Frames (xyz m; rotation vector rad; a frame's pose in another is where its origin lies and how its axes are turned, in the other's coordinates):
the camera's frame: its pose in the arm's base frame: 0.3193 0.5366 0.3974 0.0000 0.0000 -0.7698
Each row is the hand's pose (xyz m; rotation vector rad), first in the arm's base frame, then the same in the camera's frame.
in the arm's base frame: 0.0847 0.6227 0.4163 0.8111 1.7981 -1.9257
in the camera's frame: -0.2284 -0.1015 0.0189 0.0679 1.7473 -1.4034
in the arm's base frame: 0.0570 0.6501 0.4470 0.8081 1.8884 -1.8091
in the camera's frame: -0.2673 -0.1011 0.0496 0.0357 1.8345 -1.3096
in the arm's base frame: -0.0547 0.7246 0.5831 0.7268 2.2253 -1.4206
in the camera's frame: -0.3994 -0.1253 0.1857 -0.1482 2.1372 -1.0126
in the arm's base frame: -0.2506 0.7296 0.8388 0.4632 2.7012 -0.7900
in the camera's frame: -0.5435 -0.2581 0.4414 -0.5564 2.5469 -0.5481
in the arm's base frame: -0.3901 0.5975 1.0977 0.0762 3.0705 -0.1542
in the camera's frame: -0.5518 -0.4500 0.7003 -1.0714 2.8457 -0.1036
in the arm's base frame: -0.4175 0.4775 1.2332 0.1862 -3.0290 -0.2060
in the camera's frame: -0.4879 -0.5552 0.8358 1.2928 -2.7018 -0.1321
